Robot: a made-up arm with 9 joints.
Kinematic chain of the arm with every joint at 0, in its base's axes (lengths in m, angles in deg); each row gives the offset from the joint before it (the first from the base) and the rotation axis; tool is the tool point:
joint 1: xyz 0 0 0.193 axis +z
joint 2: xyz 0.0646 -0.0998 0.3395 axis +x
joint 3: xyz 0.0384 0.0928 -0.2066 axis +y
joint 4: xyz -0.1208 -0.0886 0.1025 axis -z
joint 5: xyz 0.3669 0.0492 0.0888 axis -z
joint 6: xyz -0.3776 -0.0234 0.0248 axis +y
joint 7: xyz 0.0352 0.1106 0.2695 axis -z
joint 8: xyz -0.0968 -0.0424 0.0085 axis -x
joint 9: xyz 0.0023 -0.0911 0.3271 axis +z
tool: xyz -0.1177 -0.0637 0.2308
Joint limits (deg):
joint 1: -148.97..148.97
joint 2: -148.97..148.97
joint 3: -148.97..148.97
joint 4: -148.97..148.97
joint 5: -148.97..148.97
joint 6: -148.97..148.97
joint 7: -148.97..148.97
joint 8: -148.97..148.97
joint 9: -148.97..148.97
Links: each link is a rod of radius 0.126 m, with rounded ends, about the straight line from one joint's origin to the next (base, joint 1, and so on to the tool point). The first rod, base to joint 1, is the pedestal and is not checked.
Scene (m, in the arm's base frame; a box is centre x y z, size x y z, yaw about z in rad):
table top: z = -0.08
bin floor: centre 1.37 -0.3 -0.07 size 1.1 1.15 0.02 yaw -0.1
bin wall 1: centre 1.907 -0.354 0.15 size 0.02 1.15 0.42 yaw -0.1
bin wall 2: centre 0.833 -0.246 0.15 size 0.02 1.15 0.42 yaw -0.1
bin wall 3: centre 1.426 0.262 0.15 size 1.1 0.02 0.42 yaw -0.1
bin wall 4: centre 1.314 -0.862 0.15 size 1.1 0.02 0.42 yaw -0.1
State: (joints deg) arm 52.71 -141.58 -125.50 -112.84 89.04 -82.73 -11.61 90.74 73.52
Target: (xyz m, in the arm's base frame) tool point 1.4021 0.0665 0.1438
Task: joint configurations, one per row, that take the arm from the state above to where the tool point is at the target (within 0.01 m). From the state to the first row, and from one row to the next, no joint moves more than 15 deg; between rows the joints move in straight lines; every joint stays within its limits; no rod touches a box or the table.
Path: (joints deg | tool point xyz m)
1: 56.56 -133.57 -131.92 -103.39 92.72 -89.97 -18.97 101.55 72.31 | 1.6232 -0.0659 0.6812
2: 60.40 -125.56 -138.34 -93.95 96.39 -97.21 -26.33 112.36 71.09 | 1.4022 0.0665 0.1439

